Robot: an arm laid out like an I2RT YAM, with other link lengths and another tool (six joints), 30 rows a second.
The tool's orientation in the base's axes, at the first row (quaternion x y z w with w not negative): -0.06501, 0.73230, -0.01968, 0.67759
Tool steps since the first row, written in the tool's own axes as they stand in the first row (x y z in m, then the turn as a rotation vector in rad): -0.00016, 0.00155, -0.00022, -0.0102, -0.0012, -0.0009; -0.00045, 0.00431, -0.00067, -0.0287, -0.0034, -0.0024; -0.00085, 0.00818, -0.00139, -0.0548, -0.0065, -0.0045; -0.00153, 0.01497, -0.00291, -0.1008, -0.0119, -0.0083; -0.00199, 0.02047, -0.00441, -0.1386, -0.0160, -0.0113
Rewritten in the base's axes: -0.00031, 0.00154, -0.00001, -0.0001, 0.0000, 0.0103; -0.00093, 0.00429, 0.00000, -0.0001, 0.0000, 0.0290; -0.00188, 0.00813, 0.00000, 0.0000, 0.0000, 0.0554; -0.00381, 0.01485, 0.00000, -0.0001, 0.0000, 0.1018; -0.00564, 0.02026, -0.00007, 0.0000, 0.0004, 0.1400
